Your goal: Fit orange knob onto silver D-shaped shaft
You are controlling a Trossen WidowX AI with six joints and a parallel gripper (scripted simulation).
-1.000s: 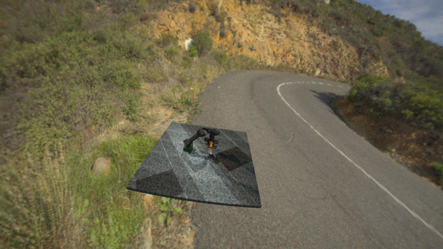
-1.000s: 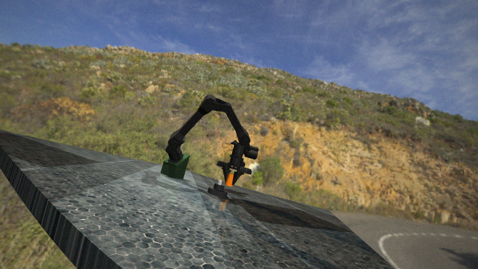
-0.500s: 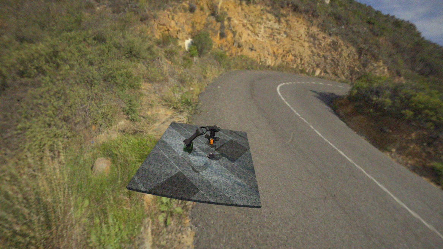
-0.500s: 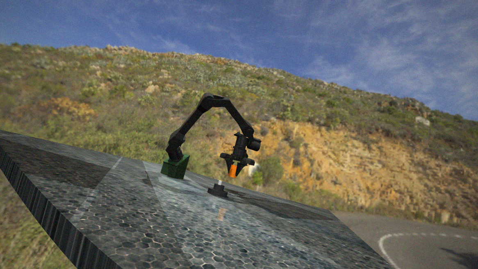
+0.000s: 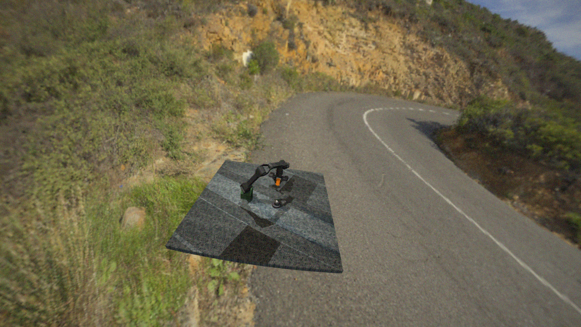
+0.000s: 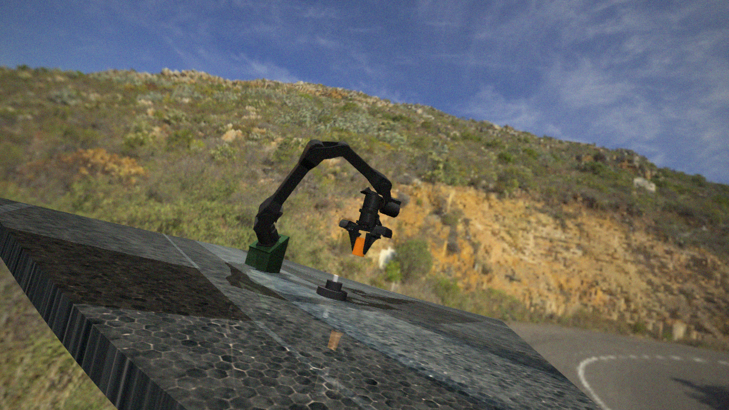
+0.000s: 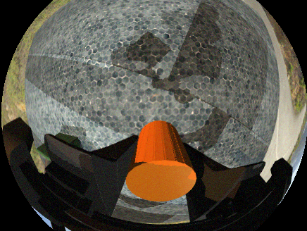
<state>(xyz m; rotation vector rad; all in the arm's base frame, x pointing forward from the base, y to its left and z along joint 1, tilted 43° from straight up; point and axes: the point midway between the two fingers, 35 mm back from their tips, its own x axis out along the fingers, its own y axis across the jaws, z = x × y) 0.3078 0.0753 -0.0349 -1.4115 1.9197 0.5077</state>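
Now: the round pedestal 160 mm to the right of my gripper tip and 110 mm below it. Also, from my gripper tip: orange knob: 30 mm above.
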